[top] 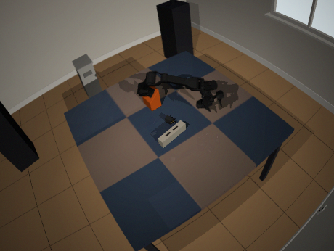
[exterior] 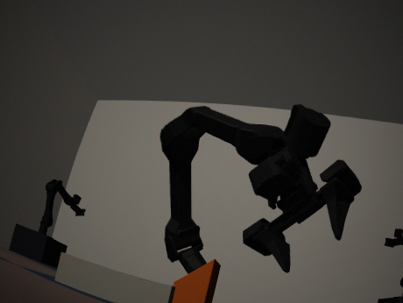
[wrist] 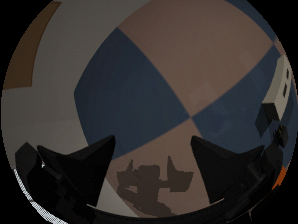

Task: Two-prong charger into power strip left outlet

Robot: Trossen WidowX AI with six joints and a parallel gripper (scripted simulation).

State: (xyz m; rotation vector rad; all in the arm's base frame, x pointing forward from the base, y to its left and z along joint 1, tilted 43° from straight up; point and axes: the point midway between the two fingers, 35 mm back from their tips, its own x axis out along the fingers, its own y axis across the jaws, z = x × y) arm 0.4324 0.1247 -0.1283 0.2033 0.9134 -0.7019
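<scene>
My gripper tip is 21 cm past the black two-prong charger, 21 cm to the left of it and 10 cm above it.
</scene>
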